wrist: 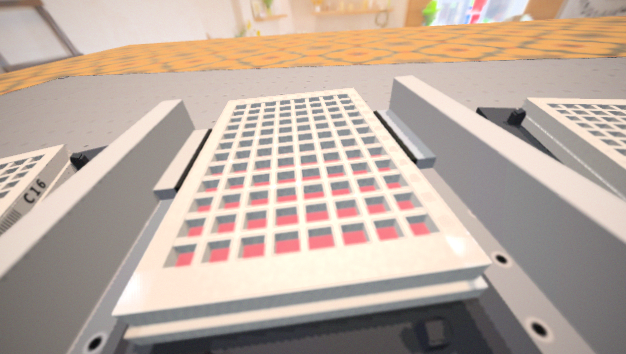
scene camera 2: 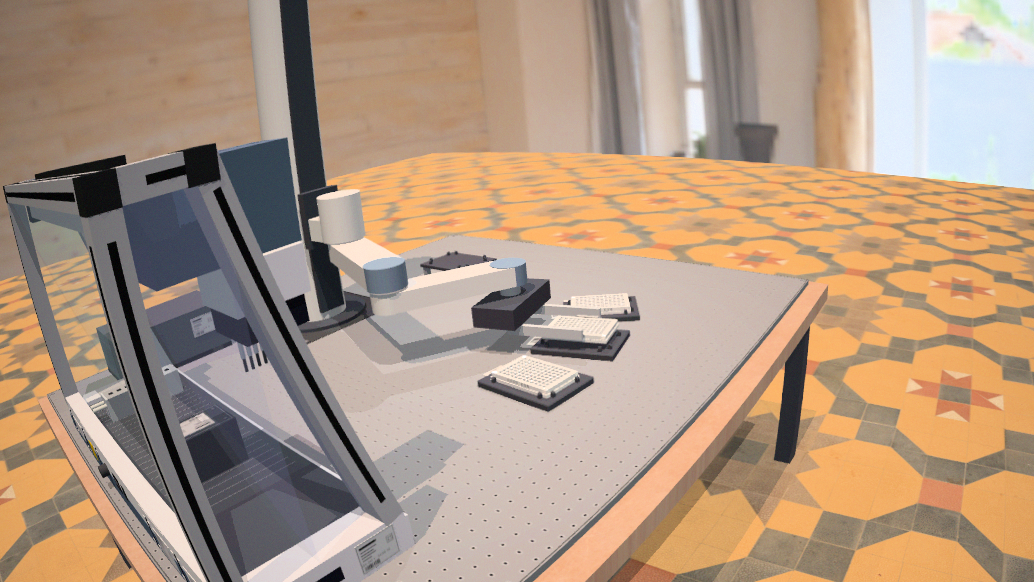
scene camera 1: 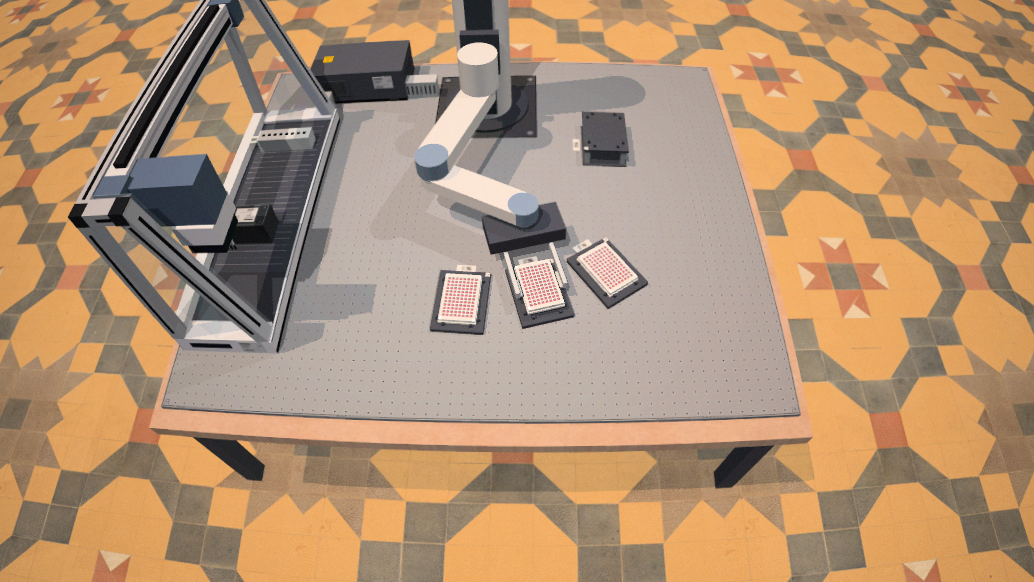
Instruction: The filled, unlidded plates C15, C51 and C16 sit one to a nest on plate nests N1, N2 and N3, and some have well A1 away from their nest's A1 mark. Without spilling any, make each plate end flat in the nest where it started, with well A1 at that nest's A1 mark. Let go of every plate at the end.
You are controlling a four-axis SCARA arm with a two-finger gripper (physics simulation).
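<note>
My gripper (scene camera 1: 541, 289) (scene camera 2: 591, 323) (wrist: 292, 108) is shut on the long sides of the middle plate (scene camera 1: 539, 278) (scene camera 2: 596, 330) (wrist: 300, 287), held level a little above the middle nest (scene camera 1: 560, 315) (scene camera 2: 611, 349) (wrist: 300, 332). Its wells show red liquid; its name is not visible. Plate C16 (scene camera 1: 609, 268) (scene camera 2: 604, 302) (wrist: 22, 172) lies in the right nest (scene camera 1: 640, 282) (scene camera 2: 633, 309) in scene camera 1. Another filled plate (scene camera 1: 460, 297) (scene camera 2: 535, 375) (wrist: 595, 135) lies in the left nest (scene camera 1: 457, 330) (scene camera 2: 547, 403). Nest labels and well A1 are too small to read.
A framed gantry machine (scene camera 1: 300, 263) (scene camera 2: 303, 347) stands on the left of the table. A raised dark stand (scene camera 1: 604, 133) (scene camera 2: 457, 261) stands at the back right in scene camera 1, and a dark box (scene camera 1: 361, 72) at the back left. Neighbouring nests lie close on both sides of my fingers.
</note>
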